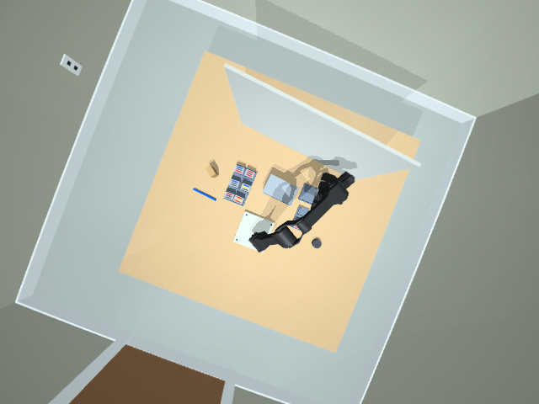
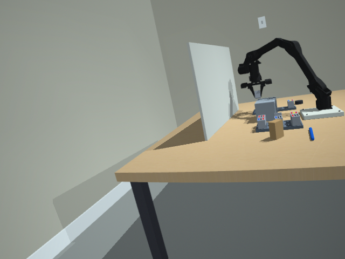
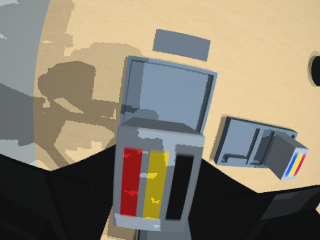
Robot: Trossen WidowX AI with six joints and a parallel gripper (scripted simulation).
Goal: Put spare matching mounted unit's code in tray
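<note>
Now: the grey-blue tray 90 mm below my gripper tip, 10 mm to the left of it and 10 mm behind it. The rest, counted from my gripper tip: mounted unit: 190 mm to the left, 50 mm behind, 40 mm below; grey spare: 30 mm above; tall white panel: 190 mm ahead, 160 mm to the left, 130 mm above.
</note>
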